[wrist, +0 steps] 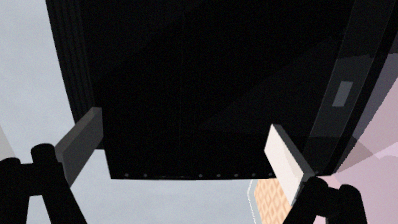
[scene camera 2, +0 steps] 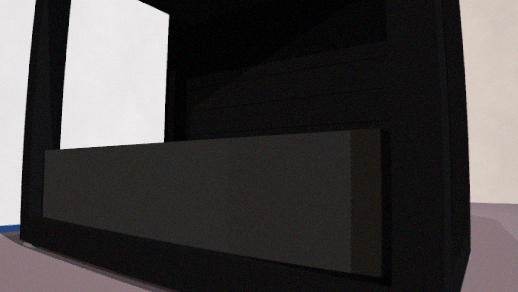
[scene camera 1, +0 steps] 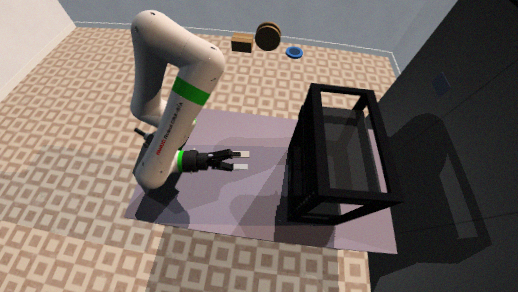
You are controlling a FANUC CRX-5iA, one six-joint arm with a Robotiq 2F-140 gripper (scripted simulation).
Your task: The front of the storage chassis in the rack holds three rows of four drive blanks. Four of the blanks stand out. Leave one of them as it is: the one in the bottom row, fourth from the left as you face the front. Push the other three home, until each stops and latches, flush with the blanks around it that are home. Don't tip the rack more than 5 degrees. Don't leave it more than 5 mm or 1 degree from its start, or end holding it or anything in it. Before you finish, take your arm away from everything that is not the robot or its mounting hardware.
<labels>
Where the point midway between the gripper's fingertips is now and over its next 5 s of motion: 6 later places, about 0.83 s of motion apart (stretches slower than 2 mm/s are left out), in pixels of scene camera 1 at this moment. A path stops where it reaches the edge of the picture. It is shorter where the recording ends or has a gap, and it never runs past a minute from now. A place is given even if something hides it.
My gripper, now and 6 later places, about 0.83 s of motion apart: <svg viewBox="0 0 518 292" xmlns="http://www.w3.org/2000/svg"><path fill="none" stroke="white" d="M248 161L247 166L255 164L262 162L266 163L280 160L289 161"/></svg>
</labels>
